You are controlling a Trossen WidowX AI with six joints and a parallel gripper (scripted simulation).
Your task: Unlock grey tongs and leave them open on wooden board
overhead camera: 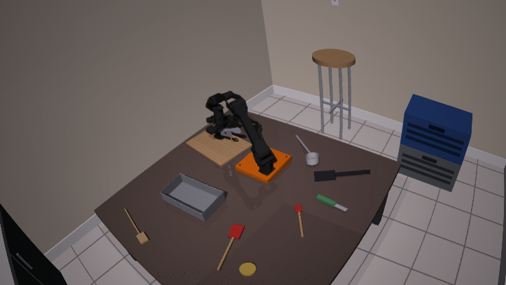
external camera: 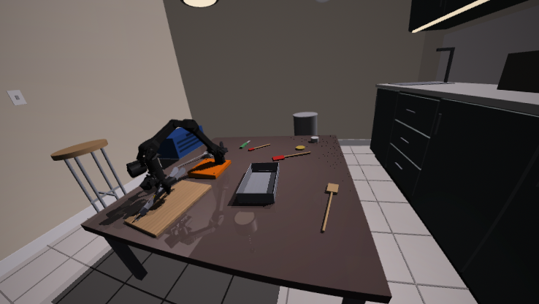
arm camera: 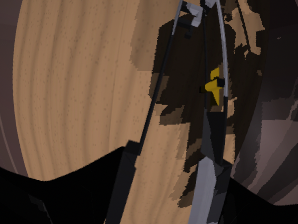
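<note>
The wooden board lies 4 cm below my gripper tip, 4 cm ahead of it and 2 cm to the right of it. Round my gripper tip: grey roasting tin: 45 cm ahead, 24 cm to the left, 2 cm below; black spatula: 73 cm to the left, 13 cm behind, 4 cm below; yellow disc: 76 cm to the left, 58 cm ahead, 4 cm below.
</note>
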